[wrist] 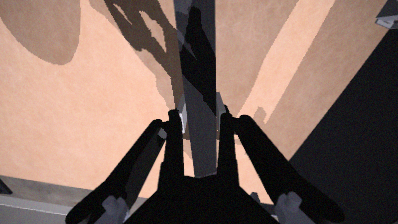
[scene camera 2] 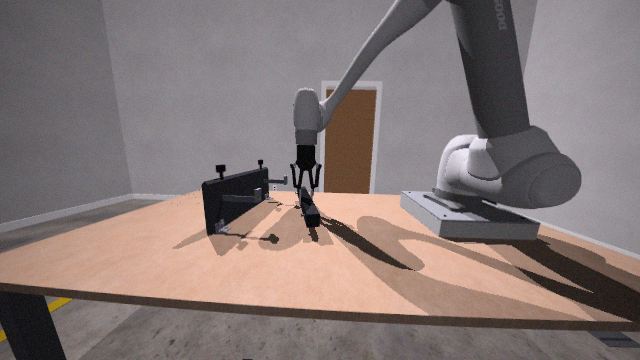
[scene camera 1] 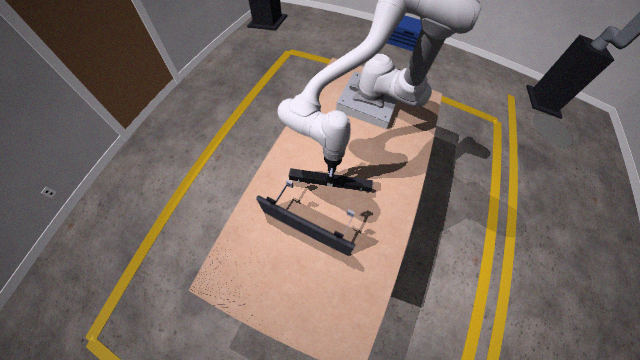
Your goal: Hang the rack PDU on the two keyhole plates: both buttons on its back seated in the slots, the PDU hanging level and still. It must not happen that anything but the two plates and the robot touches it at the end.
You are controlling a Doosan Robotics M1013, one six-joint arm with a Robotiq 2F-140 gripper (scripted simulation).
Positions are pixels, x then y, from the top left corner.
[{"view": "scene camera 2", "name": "my gripper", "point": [305, 203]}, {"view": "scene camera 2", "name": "upright black panel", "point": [215, 209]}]
